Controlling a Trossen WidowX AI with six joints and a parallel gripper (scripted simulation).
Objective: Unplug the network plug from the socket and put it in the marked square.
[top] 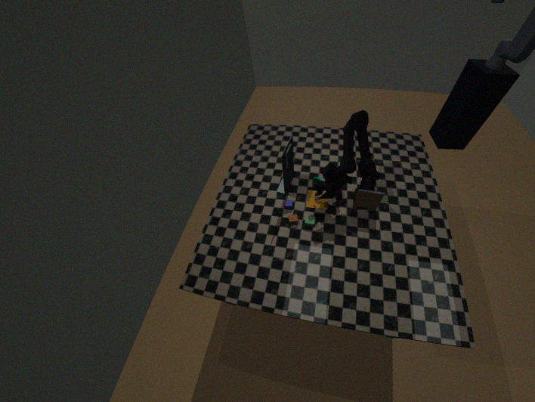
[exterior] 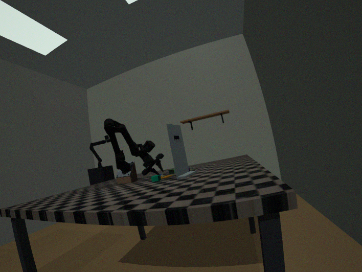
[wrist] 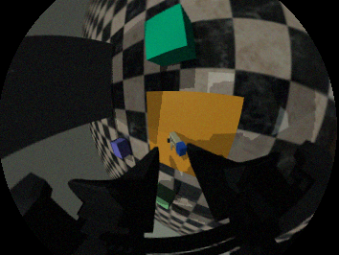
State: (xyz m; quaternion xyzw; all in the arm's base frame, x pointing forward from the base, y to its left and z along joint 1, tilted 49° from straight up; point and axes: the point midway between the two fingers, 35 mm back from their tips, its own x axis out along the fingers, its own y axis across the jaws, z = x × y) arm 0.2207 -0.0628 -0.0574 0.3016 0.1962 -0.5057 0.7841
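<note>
Right now the network plug is 1 cm below my gripper tip. The rest, counted from my gripper tip: purple cube (16 cm ahead, 5 cm to the left, 1 cm below); then light green cube (15 cm to the left, 4 cm ahead, 1 cm below); then orange marked square (2 cm below).
</note>
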